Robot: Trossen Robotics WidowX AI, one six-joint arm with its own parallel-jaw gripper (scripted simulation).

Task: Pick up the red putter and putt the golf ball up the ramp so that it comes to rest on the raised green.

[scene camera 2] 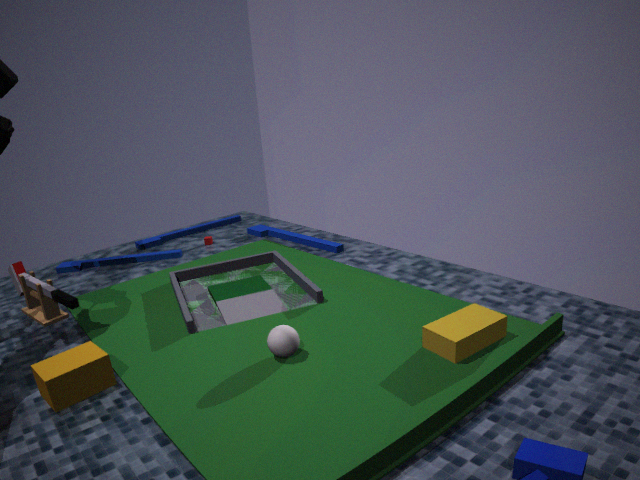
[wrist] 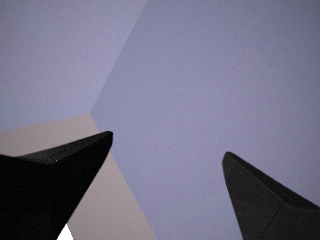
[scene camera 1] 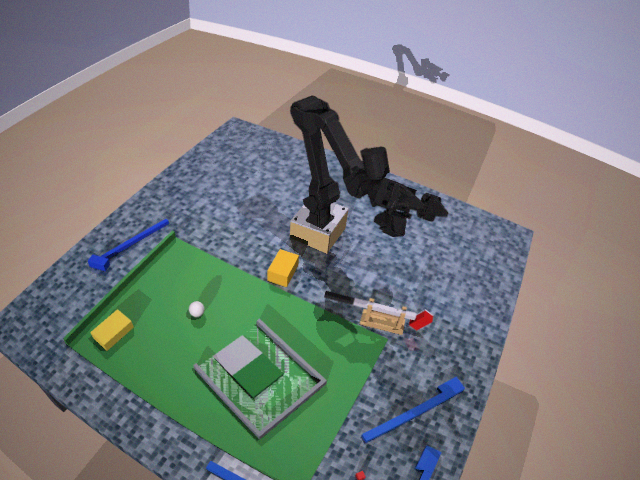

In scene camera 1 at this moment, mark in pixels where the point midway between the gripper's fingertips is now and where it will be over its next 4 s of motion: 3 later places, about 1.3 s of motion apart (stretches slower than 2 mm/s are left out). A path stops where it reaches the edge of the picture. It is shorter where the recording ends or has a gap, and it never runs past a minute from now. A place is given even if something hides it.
My gripper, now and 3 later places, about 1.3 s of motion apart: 435,210; 366,304; 338,300; 337,298
